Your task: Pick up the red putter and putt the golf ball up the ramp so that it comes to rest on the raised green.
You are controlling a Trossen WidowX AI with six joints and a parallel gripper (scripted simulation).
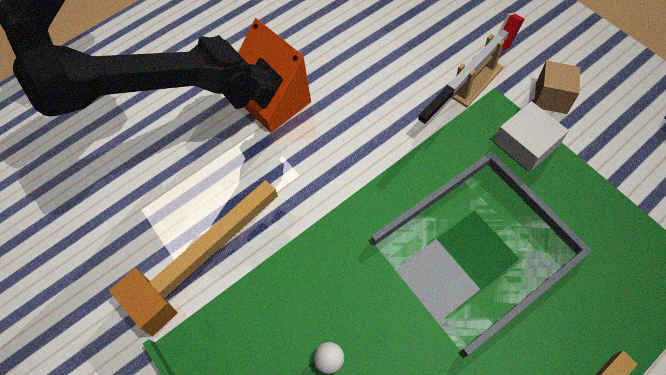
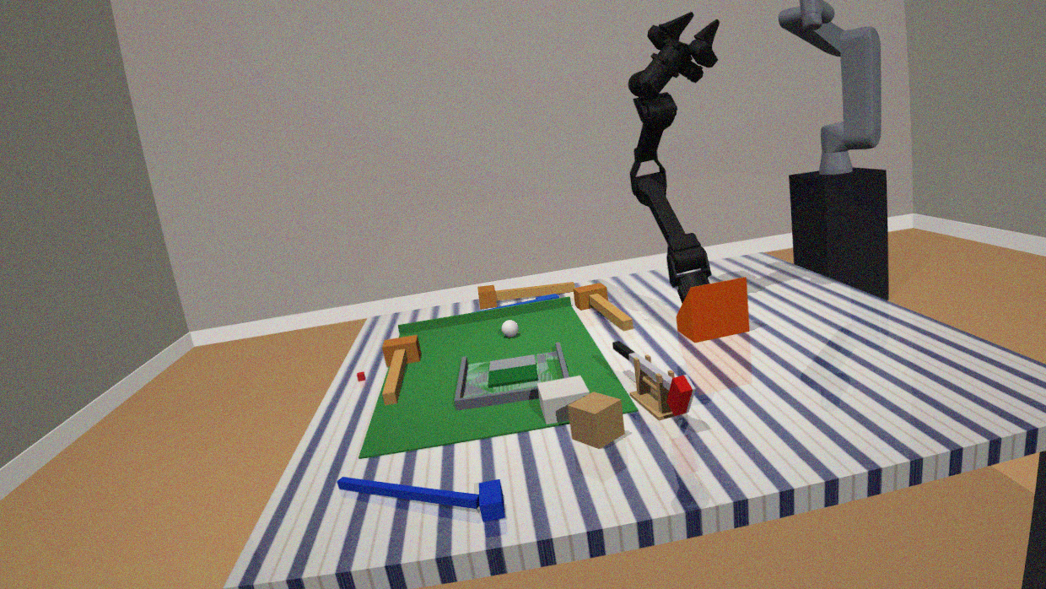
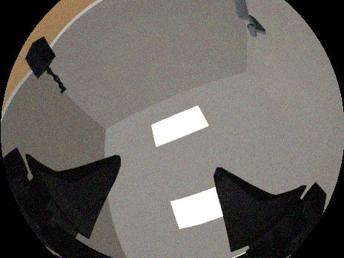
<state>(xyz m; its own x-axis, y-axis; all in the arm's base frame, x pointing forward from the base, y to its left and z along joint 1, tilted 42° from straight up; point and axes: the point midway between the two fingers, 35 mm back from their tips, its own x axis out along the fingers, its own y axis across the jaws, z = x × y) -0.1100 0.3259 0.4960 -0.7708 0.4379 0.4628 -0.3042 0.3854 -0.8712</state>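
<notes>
The red putter lies 32 cm ahead of my gripper tip, 39 cm to the left of it and 63 cm below it. The rest, counted from my gripper tip: white golf ball 53 cm ahead, 11 cm to the right, 66 cm below; white cube 47 cm ahead, 37 cm to the left, 66 cm below; wooden stand 32 cm ahead, 41 cm to the left, 65 cm below.
</notes>
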